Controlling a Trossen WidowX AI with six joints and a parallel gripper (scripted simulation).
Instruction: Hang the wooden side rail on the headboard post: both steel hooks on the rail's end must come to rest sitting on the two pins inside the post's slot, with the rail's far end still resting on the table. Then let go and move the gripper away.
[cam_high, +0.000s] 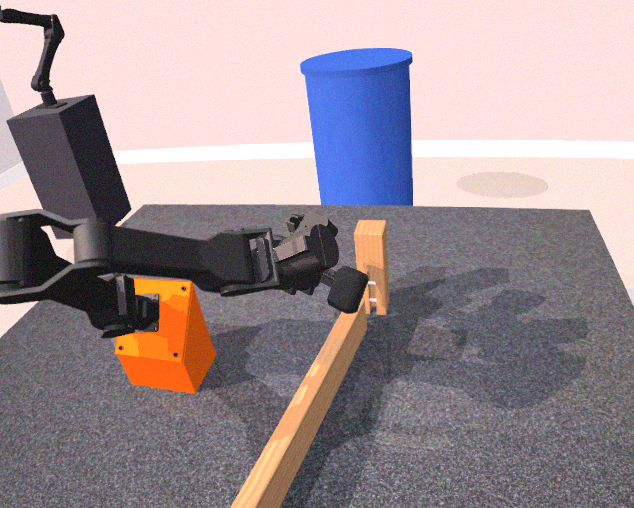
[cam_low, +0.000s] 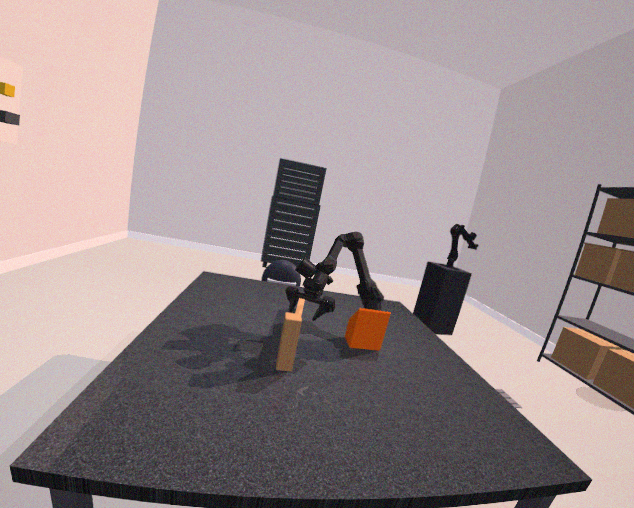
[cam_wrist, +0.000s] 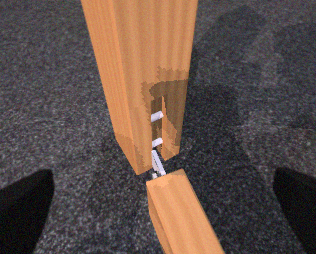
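Right now the wooden headboard post is 50 mm ahead of my gripper tip, 90 mm to the left of it and 60 mm below it.
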